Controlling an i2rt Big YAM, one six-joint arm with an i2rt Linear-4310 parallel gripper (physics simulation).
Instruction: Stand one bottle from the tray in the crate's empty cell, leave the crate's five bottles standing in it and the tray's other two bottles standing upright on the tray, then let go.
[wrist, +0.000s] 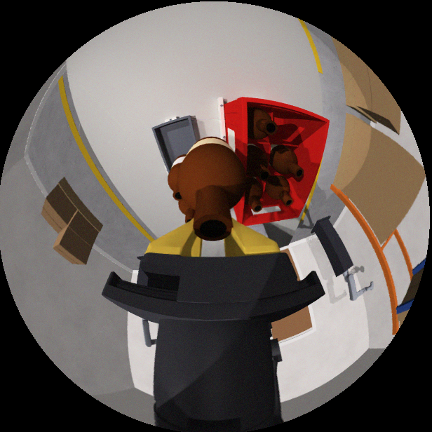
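My gripper is shut on a brown bottle, near its neck; the mouth faces the camera. The held bottle is in front of the tray in view and overlaps the left edge of the red crate. The crate holds several brown bottles, among them one at the back left and one in the right column. Its back right part shows no bottle. The grey tray is left of the crate. Two more brown bottles show partly past the held bottle's left side; their bases are hidden.
A white strip runs along the crate's left side. Cardboard boxes are at the far left, and larger ones are at the right beside an orange frame. A dark bar with a grey handle is at the lower right.
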